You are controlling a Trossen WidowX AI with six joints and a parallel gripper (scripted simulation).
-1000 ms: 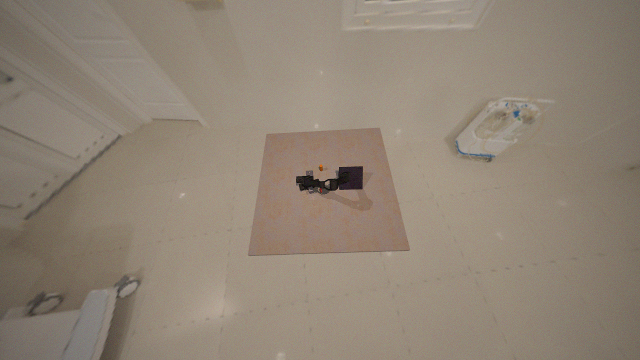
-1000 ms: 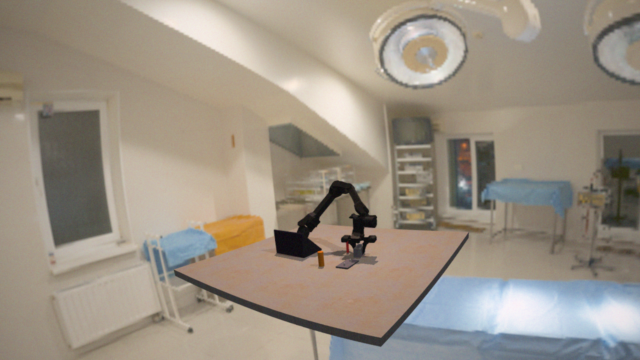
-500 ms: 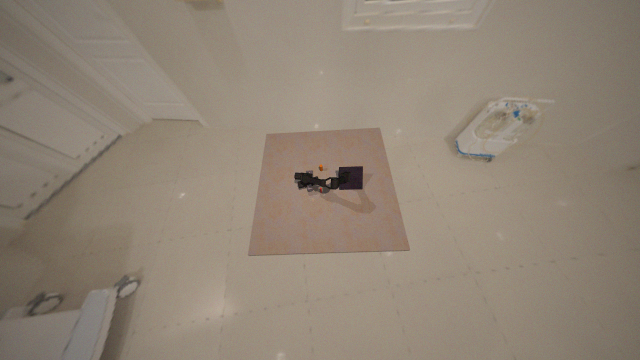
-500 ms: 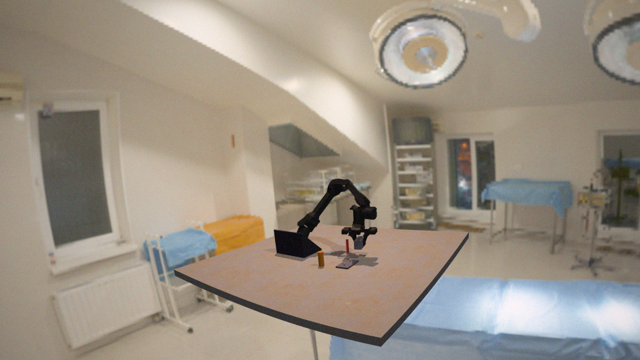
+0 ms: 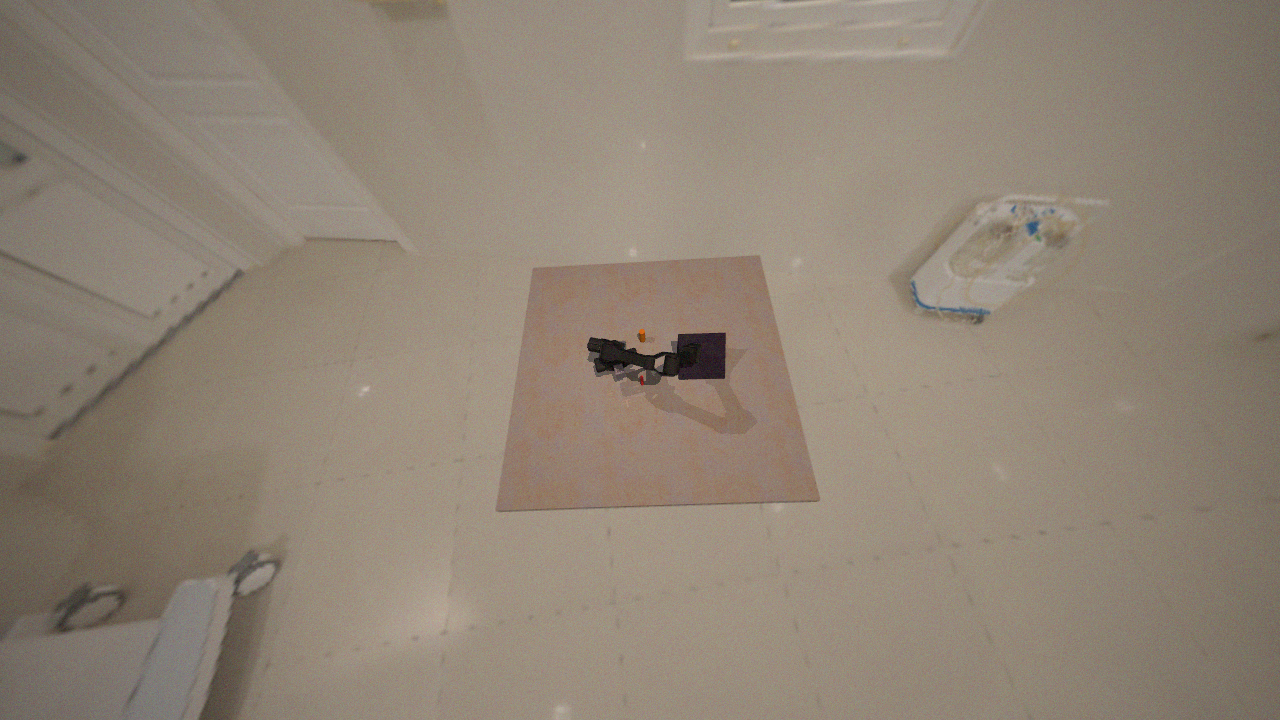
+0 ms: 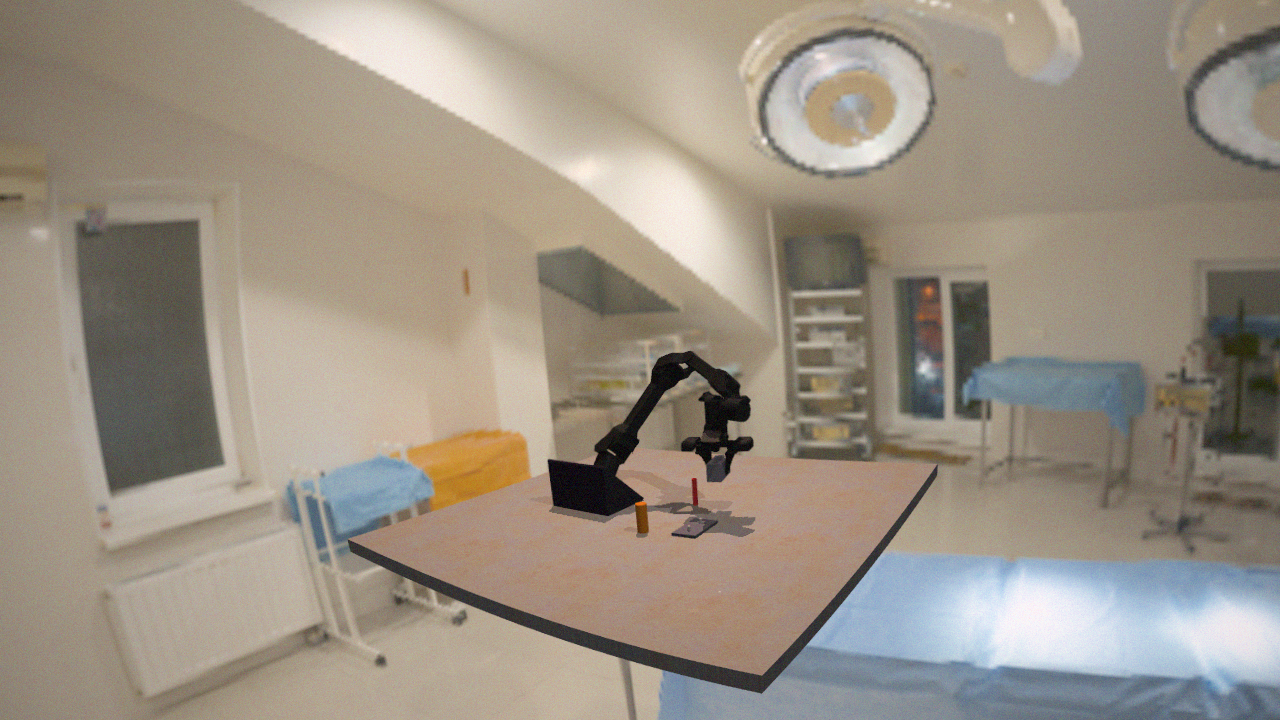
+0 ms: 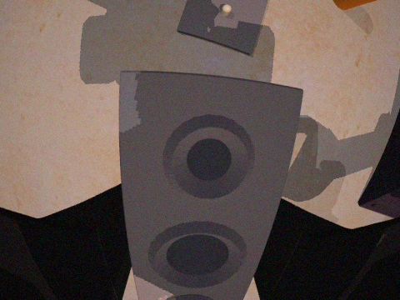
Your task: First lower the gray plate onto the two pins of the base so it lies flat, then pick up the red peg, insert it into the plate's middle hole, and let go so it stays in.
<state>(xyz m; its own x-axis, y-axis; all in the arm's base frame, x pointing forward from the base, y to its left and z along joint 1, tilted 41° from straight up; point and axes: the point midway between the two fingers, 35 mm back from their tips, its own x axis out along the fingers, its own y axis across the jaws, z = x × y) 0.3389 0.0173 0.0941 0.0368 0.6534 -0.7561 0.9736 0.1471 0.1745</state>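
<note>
Now: the gray base 15 cm to the right of my gripper tip and 10 cm below it. Round my gripper tip: orange peg (12 cm behind, 21 cm to the right, 7 cm below); then red peg (10 cm behind, 4 cm to the left, 7 cm below); then gray plate (3 cm above).
</note>
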